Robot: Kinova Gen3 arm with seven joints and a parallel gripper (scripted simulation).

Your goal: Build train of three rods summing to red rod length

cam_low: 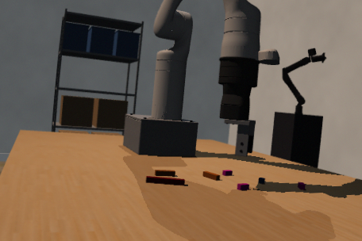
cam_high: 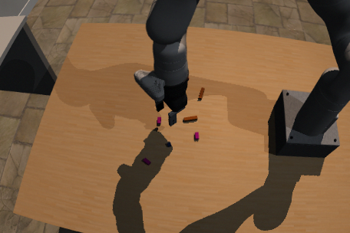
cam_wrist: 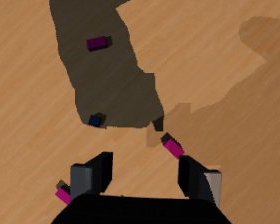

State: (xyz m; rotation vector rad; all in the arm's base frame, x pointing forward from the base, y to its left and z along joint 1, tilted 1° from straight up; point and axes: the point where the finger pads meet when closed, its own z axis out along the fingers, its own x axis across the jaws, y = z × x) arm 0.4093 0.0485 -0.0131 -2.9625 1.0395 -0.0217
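Right now my hand is 7 cm above the blue rod, 6 cm to the right of it and 2 cm past it. From my hand the other things lie so: red rod 15 cm to the right, 7 cm below, 1 cm behind.
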